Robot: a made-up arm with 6 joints.
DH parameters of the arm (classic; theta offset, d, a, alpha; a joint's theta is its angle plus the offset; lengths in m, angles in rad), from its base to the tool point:
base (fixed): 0.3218 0 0.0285 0
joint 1: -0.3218 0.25 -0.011 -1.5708
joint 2: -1.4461 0 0.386 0
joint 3: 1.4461 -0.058 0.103 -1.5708
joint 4: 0 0.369 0.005 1.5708
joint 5: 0 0.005 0.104 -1.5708
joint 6: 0.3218 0 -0.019 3.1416
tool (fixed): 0.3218 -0.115 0 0
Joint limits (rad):
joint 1: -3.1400..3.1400
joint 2: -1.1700..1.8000
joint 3: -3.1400..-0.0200
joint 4: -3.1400..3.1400
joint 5: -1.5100..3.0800
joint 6: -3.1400..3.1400
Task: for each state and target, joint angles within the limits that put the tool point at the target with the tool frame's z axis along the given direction. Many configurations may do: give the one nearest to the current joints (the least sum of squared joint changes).
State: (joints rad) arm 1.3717 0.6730 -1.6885 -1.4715 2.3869 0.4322
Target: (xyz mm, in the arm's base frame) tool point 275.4 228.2 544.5 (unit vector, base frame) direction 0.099 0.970 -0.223
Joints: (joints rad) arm 1.1879 -0.0425 -1.1218 -1.0217 2.8189 0.4621
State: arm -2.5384 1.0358 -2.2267 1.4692 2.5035 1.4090
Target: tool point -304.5 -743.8 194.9 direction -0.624 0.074 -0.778
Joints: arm -2.0351 1.5287 -2.5267 2.3094 2.2154 1.6524
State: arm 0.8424 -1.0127 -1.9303 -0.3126 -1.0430 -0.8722
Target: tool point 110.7 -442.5 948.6 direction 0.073 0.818 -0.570
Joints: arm 1.6875 -0.6114 -2.5762 -0.2126 -0.9191 -0.8248
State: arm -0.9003 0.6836 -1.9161 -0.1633 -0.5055 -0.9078
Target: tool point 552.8 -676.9 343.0 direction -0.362 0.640 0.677
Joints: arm -0.8646 1.0071 -2.1572 -0.4084 0.3601 -0.9753
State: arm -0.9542 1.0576 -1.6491 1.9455 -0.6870 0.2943
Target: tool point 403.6 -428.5 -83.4 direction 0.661 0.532 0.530
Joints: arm -0.5283 1.5876 -2.0257 2.1326 -1.2117 0.2819
